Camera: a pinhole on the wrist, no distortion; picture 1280 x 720 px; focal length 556.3 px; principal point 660.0 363.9 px. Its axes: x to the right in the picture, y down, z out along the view. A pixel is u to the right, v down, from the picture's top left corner.
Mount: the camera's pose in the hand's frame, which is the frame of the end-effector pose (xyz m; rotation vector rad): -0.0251 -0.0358 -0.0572 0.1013 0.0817 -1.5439
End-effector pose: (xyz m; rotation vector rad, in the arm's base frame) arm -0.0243 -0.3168 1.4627 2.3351 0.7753 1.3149
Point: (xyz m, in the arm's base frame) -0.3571 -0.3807 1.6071
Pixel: behind the camera
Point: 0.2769 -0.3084 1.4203
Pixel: 439 597
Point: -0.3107 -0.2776 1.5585
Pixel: behind the camera
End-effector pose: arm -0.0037 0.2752 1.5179 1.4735 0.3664 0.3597
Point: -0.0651 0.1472 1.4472
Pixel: 751 36
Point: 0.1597 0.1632 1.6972
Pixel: 66 689
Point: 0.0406 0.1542 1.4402
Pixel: 748 403
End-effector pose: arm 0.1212 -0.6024 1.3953 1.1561 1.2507 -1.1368
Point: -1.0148 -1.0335 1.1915
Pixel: outside the picture
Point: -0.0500 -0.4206 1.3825
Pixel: behind the camera
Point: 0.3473 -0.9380 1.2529
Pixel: 260 622
